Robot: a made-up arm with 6 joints. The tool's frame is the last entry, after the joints. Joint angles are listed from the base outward. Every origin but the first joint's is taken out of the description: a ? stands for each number. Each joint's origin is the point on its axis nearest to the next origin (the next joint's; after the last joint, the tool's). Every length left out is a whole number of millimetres.
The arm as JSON. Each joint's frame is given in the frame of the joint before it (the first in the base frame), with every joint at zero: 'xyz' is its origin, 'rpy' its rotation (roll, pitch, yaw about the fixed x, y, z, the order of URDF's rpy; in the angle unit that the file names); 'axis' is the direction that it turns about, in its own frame. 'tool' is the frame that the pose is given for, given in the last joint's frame.
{
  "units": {
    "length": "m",
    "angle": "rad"
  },
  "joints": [
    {
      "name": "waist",
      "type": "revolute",
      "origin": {
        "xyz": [
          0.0,
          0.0,
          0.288
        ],
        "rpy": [
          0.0,
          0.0,
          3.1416
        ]
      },
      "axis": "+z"
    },
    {
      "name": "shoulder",
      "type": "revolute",
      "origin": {
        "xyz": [
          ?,
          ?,
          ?
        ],
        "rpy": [
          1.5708,
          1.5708,
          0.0
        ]
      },
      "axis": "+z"
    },
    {
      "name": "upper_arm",
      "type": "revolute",
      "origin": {
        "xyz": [
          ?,
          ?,
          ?
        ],
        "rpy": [
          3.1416,
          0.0,
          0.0
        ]
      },
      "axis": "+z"
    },
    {
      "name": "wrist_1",
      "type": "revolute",
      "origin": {
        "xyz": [
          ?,
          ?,
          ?
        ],
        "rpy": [
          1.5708,
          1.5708,
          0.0
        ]
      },
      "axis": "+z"
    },
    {
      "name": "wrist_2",
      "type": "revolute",
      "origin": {
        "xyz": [
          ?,
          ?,
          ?
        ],
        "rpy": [
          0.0,
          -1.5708,
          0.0
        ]
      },
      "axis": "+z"
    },
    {
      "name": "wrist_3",
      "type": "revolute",
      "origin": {
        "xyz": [
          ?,
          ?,
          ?
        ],
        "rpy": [
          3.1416,
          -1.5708,
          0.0
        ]
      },
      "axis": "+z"
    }
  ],
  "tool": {
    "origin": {
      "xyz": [
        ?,
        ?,
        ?
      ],
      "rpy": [
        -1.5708,
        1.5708,
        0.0
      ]
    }
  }
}
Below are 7 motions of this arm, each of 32 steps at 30 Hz.
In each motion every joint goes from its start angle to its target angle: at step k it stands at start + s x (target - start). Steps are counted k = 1, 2, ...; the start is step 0. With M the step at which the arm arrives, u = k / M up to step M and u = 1 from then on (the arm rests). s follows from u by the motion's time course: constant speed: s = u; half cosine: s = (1 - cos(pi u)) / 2; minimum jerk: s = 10 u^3 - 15 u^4 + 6 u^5.
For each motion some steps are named. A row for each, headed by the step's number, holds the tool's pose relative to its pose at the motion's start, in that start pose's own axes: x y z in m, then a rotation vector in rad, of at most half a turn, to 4 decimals.
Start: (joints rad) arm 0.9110 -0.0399 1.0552 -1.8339 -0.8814 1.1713
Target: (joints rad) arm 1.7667 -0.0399 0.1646 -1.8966 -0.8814 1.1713
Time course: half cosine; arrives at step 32
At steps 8, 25, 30, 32:
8: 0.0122 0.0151 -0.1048 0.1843 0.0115 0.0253
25: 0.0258 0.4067 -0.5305 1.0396 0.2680 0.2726
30: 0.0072 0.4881 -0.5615 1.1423 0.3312 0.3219
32: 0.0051 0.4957 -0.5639 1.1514 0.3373 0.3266

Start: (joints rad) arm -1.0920 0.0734 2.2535 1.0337 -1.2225 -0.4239
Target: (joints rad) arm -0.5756 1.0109 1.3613 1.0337 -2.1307 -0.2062
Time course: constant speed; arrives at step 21
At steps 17, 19, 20, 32:
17: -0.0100 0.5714 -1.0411 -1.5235 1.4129 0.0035
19: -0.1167 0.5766 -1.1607 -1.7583 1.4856 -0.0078
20: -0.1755 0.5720 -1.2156 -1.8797 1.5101 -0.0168
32: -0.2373 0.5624 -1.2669 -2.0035 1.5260 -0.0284

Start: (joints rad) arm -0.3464 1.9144 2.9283 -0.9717 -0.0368 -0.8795
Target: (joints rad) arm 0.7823 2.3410 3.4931 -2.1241 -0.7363 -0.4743
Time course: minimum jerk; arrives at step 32
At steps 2, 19, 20, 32:
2: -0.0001 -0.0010 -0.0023 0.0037 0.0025 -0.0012
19: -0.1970 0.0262 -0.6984 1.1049 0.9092 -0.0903
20: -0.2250 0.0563 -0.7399 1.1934 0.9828 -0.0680
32: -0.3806 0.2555 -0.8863 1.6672 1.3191 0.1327

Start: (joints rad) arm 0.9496 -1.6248 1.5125 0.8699 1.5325 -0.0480
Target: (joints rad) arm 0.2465 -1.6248 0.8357 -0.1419 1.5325 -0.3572
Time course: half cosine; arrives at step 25
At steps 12, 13, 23, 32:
12: 0.0359 0.4043 -0.0093 0.6107 0.0130 -0.4018
13: 0.0389 0.4586 0.0047 0.6887 0.0278 -0.4482
23: 0.0269 0.8006 0.2024 1.1834 0.2289 -0.7350
32: 0.0251 0.8101 0.2118 1.1977 0.2387 -0.7434

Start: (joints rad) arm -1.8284 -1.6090 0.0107 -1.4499 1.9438 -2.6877
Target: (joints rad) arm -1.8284 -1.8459 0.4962 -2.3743 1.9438 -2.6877
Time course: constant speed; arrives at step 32
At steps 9, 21, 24, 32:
9: -0.0301 -0.1245 -0.0739 0.0953 -0.1400 0.2828
21: -0.0457 -0.2844 -0.2228 0.2239 -0.3971 0.6148
24: -0.0442 -0.3204 -0.2690 0.2552 -0.4732 0.6879
32: -0.0288 -0.4027 -0.4076 0.3345 -0.6980 0.8598

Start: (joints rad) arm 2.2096 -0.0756 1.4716 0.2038 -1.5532 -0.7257
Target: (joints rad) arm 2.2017 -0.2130 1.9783 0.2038 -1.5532 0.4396
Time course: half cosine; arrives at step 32
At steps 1, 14, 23, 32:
1: -0.0011 -0.0002 0.0001 -0.0025 -0.0012 0.0010
14: -0.1884 -0.0494 0.0016 -0.4144 -0.2274 0.1170
23: -0.3690 -0.1278 -0.0340 -0.8258 -0.5165 0.1229
32: -0.4412 -0.1700 -0.0612 -0.9973 -0.6537 0.0837

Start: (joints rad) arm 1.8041 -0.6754 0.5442 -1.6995 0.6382 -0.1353
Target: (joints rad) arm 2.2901 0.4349 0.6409 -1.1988 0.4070 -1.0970
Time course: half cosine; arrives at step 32
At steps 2, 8, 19, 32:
2: 0.0018 -0.0084 0.0012 0.0030 0.0015 -0.0080
8: 0.0150 -0.1307 0.0178 0.0463 0.0244 -0.1251
19: -0.1285 -0.5591 0.0727 0.2044 0.1090 -0.6140
32: -0.3786 -0.7808 0.1250 0.2967 0.1415 -1.0189

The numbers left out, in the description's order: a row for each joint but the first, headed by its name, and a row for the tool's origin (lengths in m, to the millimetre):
shoulder: 0.0 0.0 0.0
upper_arm: -0.366 0.0 0.0
wrist_1: 0.0 0.672 0.0
wrist_2: -0.191 0.0 0.0
wrist_3: 0.0 0.0 0.0
tool: 0.0 0.0 0.0

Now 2 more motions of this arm.
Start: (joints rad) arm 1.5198 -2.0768 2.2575 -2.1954 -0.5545 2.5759
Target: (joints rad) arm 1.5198 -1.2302 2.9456 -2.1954 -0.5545 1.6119
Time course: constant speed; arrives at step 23
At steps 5, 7, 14, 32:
5: -0.0669 0.0446 -0.0371 0.2243 0.0306 0.0061
7: -0.0950 0.0621 -0.0485 0.3139 0.0433 0.0068
14: -0.1972 0.1203 -0.0730 0.6276 0.0887 0.0007
32: -0.3301 0.1848 -0.0689 1.0300 0.1474 -0.0269

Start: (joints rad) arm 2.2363 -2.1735 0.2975 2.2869 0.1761 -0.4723
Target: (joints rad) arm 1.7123 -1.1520 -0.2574 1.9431 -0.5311 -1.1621
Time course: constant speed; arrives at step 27
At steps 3, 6, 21, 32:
3: 0.0687 0.1147 0.0673 0.0892 -0.0059 0.1252
6: 0.1146 0.2398 0.1327 0.1623 0.0113 0.2551
21: 0.0081 0.8947 0.3043 0.2305 0.4139 0.8277
32: -0.1575 1.0963 0.2629 0.1045 0.6737 0.9467

